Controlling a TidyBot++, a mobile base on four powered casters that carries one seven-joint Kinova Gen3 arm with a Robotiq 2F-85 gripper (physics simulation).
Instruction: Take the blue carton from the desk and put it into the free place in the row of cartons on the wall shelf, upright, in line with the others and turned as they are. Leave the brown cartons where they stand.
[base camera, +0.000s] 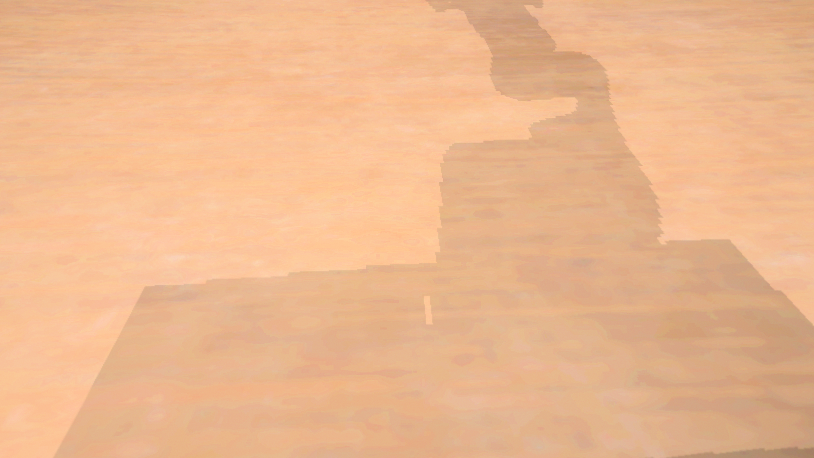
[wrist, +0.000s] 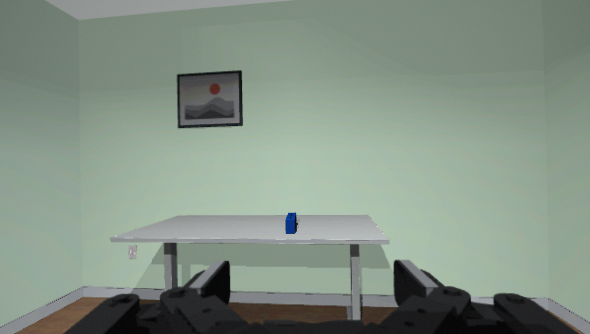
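The blue carton (wrist: 291, 223) stands upright on the light grey desk (wrist: 225, 229), right of the desk's middle and near its front edge in the wrist view. It looks small and far off. My gripper (wrist: 311, 278) is open, with its two dark fingers wide apart at the bottom of the wrist view. It is well short of the desk, and the carton shows beyond and above the gap between the fingers. The wall shelf and the brown cartons do not show in either view.
The desk stands on grey legs (wrist: 355, 280) before a green wall (wrist: 400, 175). A framed picture (wrist: 210, 99) hangs above the desk's left part. A wall socket (wrist: 132, 251) is low at the left. The base camera view shows wooden floor (base camera: 227, 142) with the robot's shadow (base camera: 540, 199).
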